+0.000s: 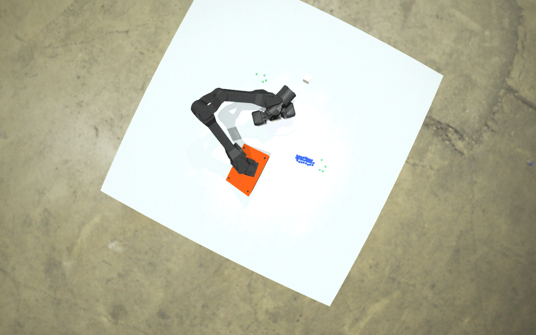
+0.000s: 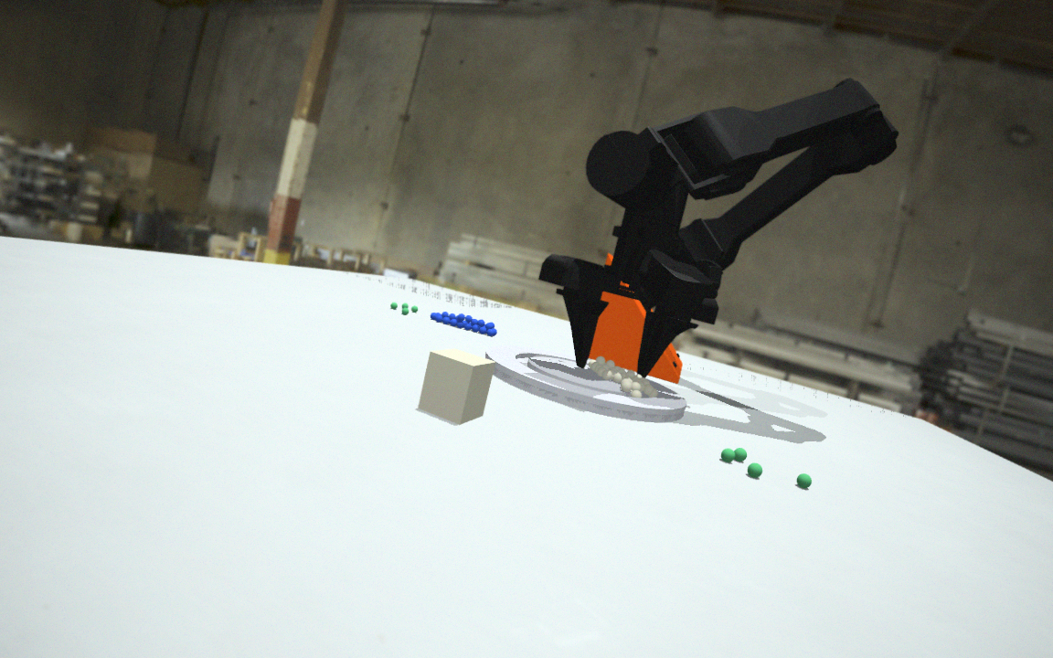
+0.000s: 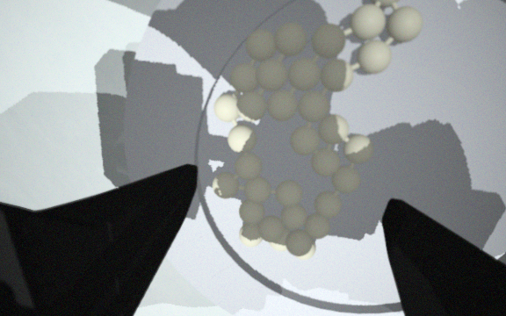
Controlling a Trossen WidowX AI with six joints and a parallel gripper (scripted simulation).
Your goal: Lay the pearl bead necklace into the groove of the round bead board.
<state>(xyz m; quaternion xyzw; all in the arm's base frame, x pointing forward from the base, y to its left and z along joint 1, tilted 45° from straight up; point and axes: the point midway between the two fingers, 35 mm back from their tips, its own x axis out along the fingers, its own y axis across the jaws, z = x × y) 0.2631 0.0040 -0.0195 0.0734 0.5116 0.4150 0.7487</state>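
The round bead board is 2 cm to the right of my gripper tip, 2 cm ahead of it and 1 cm below it. Round my gripper tip: cream cube (23 cm ahead, 9 cm to the right).
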